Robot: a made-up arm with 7 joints. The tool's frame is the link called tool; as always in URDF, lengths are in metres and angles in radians.
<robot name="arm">
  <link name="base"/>
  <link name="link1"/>
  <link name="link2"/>
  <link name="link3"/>
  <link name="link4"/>
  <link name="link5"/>
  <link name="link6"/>
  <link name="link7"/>
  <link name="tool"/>
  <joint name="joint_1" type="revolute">
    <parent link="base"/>
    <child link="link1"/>
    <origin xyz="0 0 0.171"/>
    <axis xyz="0 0 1"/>
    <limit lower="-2.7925" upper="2.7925" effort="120" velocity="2.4"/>
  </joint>
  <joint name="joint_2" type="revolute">
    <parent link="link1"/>
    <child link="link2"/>
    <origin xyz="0 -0.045 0.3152"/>
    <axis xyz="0 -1 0"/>
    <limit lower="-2.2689" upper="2.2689" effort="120" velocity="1.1"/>
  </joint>
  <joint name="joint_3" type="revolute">
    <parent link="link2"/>
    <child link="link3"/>
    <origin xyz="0 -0.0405 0.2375"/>
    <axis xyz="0 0 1"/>
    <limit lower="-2.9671" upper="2.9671" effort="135" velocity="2.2"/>
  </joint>
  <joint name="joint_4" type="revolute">
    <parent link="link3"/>
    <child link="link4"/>
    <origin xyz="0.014 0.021 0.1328"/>
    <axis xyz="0 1 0"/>
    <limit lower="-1.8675" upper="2.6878" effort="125" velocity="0.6"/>
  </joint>
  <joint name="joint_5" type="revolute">
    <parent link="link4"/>
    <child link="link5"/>
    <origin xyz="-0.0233 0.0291 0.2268"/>
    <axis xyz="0 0 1"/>
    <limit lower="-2.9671" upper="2.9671" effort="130" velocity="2.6"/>
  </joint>
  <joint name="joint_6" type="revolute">
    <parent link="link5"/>
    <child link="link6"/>
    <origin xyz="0 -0.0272 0.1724"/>
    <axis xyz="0 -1 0"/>
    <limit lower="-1.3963" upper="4.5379" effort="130" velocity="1.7"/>
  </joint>
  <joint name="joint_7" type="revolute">
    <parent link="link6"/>
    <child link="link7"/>
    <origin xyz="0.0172 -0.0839 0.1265"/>
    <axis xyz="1 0 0"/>
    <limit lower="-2.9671" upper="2.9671" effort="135" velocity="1.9"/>
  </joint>
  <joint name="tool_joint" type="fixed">
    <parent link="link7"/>
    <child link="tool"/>
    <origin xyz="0 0 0" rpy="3.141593 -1.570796 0"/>
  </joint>
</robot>
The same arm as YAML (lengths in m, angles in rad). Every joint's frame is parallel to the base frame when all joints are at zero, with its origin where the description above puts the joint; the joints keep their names.
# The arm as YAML. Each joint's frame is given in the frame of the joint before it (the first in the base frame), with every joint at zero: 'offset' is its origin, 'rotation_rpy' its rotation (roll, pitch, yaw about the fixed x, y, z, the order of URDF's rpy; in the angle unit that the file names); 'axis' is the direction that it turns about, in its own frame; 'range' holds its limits. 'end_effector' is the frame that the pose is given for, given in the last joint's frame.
length_unit: m
angle_unit: rad
chain:
  - id: joint_1
    offset: [0.0, 0.0, 0.171]
    rotation_rpy: [0.0, 0.0, 0.0]
    axis: "+z"
    range: [-2.7925, 2.7925]
  - id: joint_2
    offset: [0.0, -0.045, 0.3152]
    rotation_rpy: [0.0, 0.0, 0.0]
    axis: "-y"
    range: [-2.2689, 2.2689]
  - id: joint_3
    offset: [0.0, -0.0405, 0.2375]
    rotation_rpy: [0.0, 0.0, 0.0]
    axis: "+z"
    range: [-2.9671, 2.9671]
  - id: joint_4
    offset: [0.014, 0.021, 0.1328]
    rotation_rpy: [0.0, 0.0, 0.0]
    axis: "+y"
    range: [-1.8675, 2.6878]
  - id: joint_5
    offset: [-0.0233, 0.0291, 0.2268]
    rotation_rpy: [0.0, 0.0, 0.0]
    axis: "+z"
    range: [-2.9671, 2.9671]
  - id: joint_6
    offset: [0.0, -0.0272, 0.1724]
    rotation_rpy: [0.0, 0.0, 0.0]
    axis: "-y"
    range: [-1.3963, 4.5379]
  - id: joint_7
    offset: [0.0172, -0.0839, 0.1265]
    rotation_rpy: [0.0, 0.0, 0.0]
    axis: "+x"
    range: [-2.9671, 2.9671]
end_effector:
  offset: [0.0, 0.0, 0.0]
  rotation_rpy: [-3.1416, -1.5708, 0.0]

